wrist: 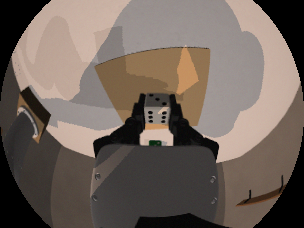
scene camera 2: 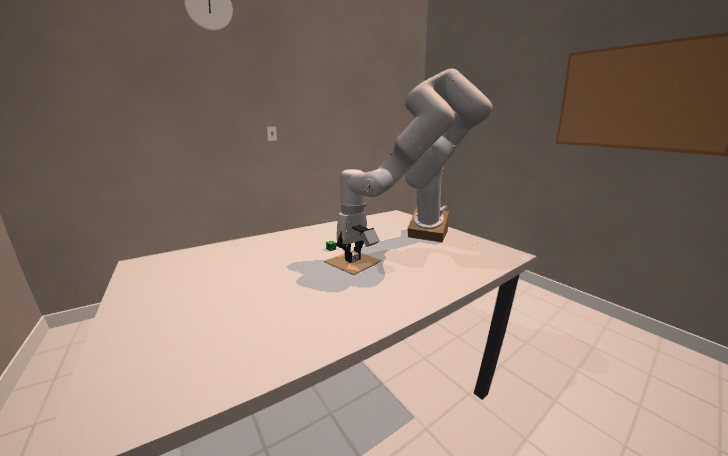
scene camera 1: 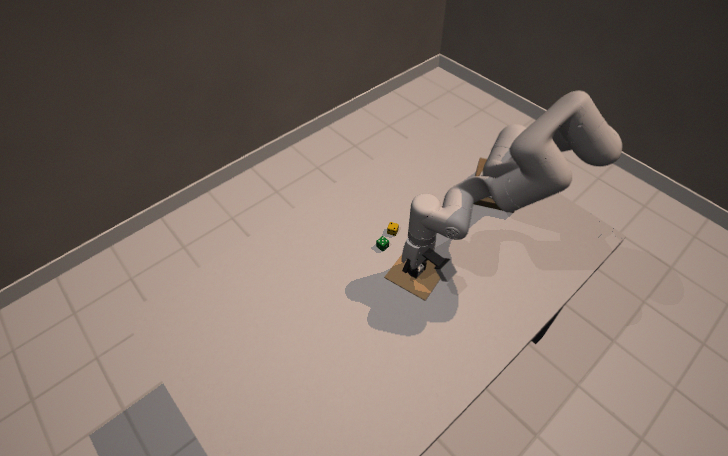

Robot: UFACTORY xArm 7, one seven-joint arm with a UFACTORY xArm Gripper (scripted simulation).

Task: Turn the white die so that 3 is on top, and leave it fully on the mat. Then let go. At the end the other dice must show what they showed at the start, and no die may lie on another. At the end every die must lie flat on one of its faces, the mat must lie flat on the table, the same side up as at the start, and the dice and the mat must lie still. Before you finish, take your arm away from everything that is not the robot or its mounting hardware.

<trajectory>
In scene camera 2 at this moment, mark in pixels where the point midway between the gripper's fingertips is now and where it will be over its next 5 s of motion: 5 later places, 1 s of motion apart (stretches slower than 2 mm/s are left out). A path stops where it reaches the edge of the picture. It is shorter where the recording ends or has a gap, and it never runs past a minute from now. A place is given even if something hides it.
My gripper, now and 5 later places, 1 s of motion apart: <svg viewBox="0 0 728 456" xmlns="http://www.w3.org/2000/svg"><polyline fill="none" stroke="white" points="352,260 351,247 353,234 353,242 353,250 352,243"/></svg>
</trajectory>
